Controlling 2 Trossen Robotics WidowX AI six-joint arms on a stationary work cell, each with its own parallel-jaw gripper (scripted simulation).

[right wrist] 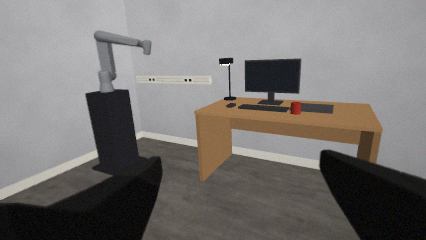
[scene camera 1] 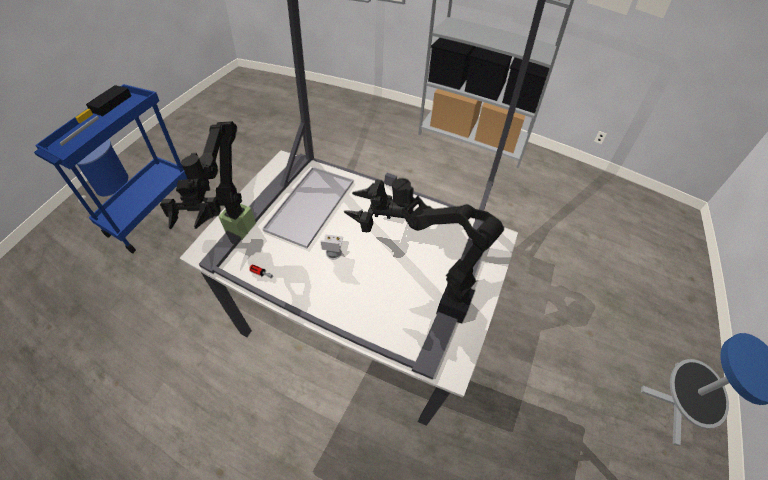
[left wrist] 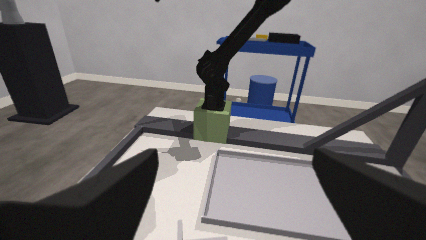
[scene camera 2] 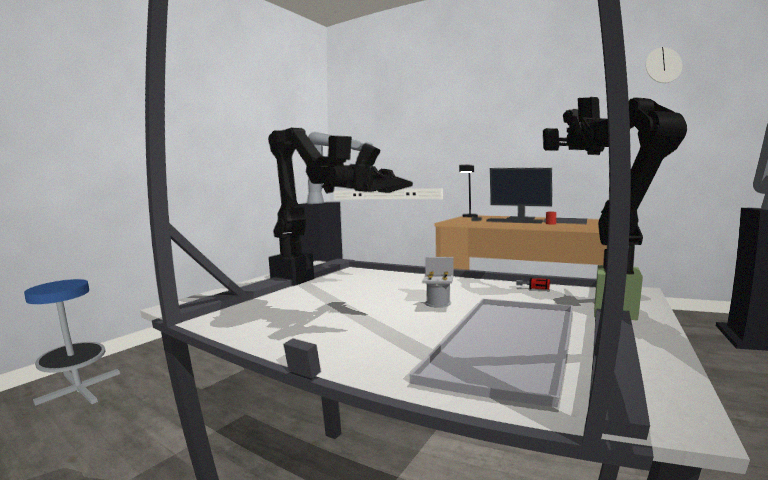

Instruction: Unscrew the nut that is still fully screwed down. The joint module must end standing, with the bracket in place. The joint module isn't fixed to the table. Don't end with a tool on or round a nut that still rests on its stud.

Labels:
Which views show my right gripper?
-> The right wrist view, scene camera 1 and scene camera 2 only.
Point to a shallow grey tray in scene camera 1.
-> At 300, 217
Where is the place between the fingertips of my left gripper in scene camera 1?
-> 348, 202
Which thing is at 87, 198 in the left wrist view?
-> My left gripper.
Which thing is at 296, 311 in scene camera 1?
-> A dark table-edge rail.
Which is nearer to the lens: the l-shaped bracket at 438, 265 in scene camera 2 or the shallow grey tray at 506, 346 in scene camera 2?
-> The shallow grey tray.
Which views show my left gripper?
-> Scene camera 1, the left wrist view and scene camera 2 only.

